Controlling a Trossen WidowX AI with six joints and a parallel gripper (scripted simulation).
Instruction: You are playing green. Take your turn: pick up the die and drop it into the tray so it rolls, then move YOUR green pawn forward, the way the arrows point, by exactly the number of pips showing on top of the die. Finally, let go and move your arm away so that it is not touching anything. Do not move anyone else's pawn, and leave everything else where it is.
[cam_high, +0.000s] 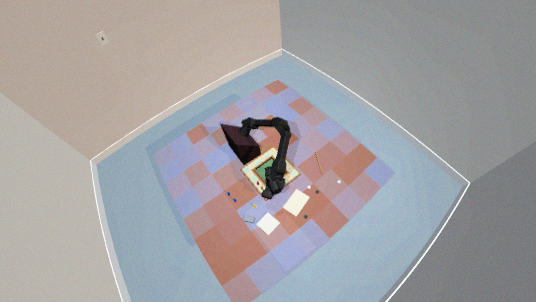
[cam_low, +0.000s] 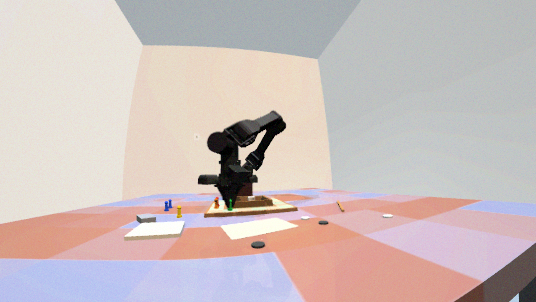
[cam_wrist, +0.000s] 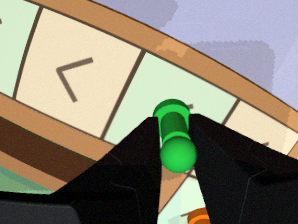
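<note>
The green pawn is right at my gripper tip. From my gripper tip the other things lie so: orange pawn 50 mm to the right, 40 mm behind; then white die 120 mm behind, 70 mm to the left; then red pawn 90 mm behind, 60 mm to the right.
</note>
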